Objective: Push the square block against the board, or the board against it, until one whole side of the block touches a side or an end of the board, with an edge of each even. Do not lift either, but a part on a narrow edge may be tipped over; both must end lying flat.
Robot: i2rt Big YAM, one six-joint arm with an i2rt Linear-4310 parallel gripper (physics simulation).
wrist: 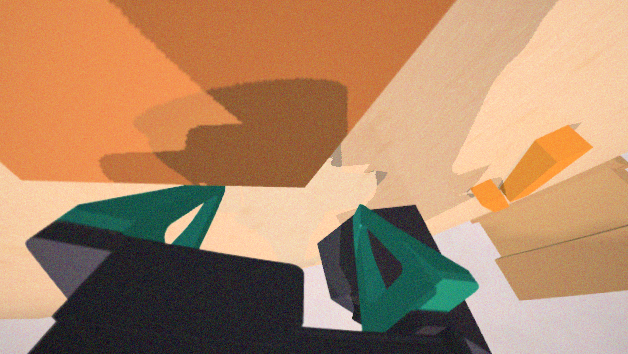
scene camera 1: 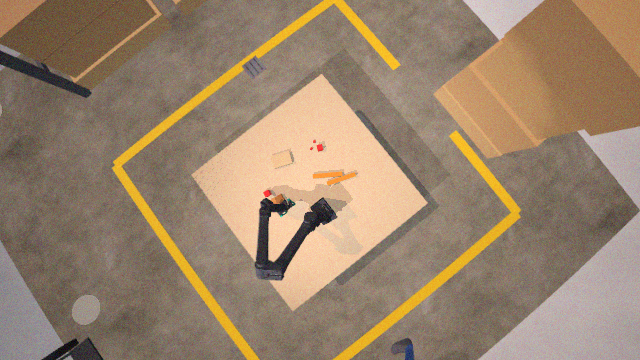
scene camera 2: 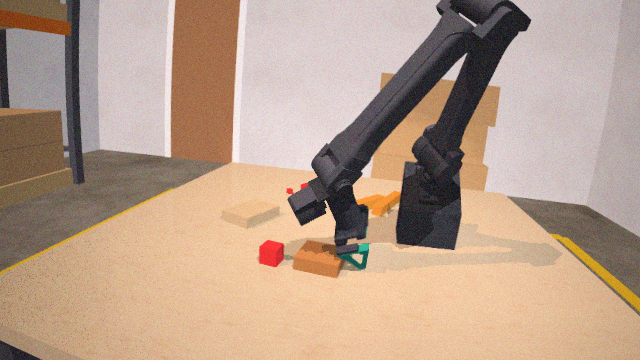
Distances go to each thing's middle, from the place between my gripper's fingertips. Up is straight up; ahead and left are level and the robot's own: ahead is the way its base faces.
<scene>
The orange square block (scene camera 2: 314, 257) lies 90 mm ahead of my hand and 40 mm to the left of it. From my hand the other things lie so: pale board (scene camera 2: 250, 213) (320 mm ahead, 190 mm to the right).
</scene>
